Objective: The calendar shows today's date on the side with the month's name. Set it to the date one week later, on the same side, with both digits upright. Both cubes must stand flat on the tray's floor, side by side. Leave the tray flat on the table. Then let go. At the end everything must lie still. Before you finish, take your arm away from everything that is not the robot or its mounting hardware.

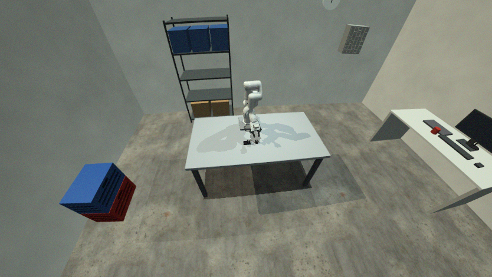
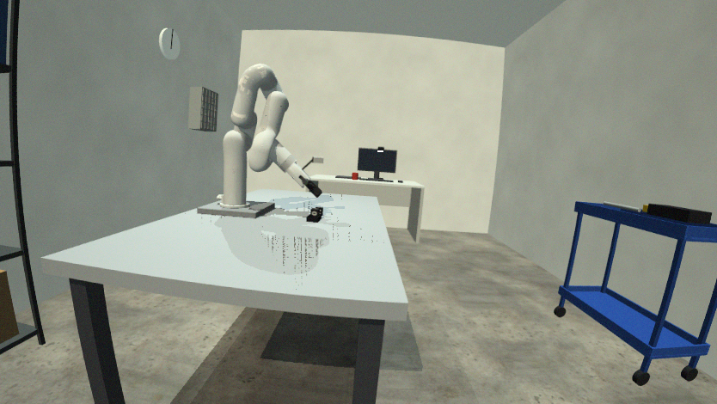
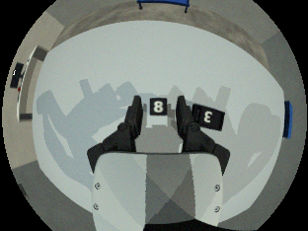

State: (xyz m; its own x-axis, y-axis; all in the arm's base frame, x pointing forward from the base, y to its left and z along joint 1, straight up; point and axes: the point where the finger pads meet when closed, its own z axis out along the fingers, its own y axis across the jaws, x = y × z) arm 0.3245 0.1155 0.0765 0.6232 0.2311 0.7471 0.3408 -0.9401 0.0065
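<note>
The cube lies 8 cm below my hand, 1 cm to the left of it and 1 cm ahead of it.
</note>
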